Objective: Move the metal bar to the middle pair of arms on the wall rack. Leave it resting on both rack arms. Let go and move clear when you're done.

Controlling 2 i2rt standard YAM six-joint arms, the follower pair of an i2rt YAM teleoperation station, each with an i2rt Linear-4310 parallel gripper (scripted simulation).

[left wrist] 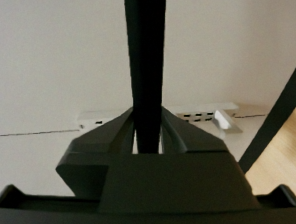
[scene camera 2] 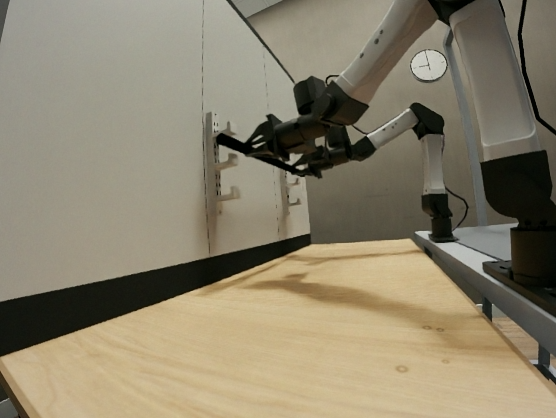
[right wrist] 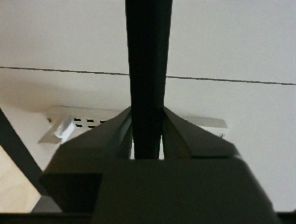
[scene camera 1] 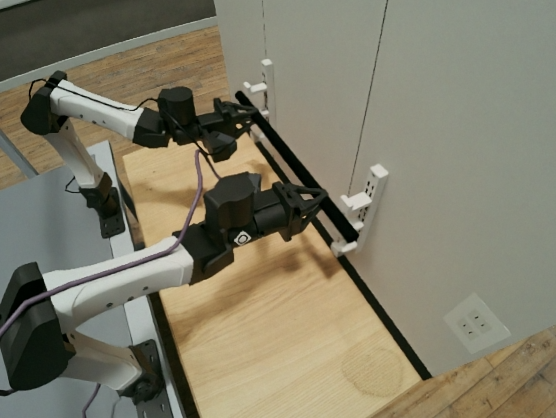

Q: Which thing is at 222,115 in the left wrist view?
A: An upright.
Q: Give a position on an upright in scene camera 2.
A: At 216,198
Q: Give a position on a black metal bar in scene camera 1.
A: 293,162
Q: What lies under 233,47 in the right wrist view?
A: A wall.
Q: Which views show the left gripper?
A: The left wrist view, scene camera 2 and scene camera 1 only.
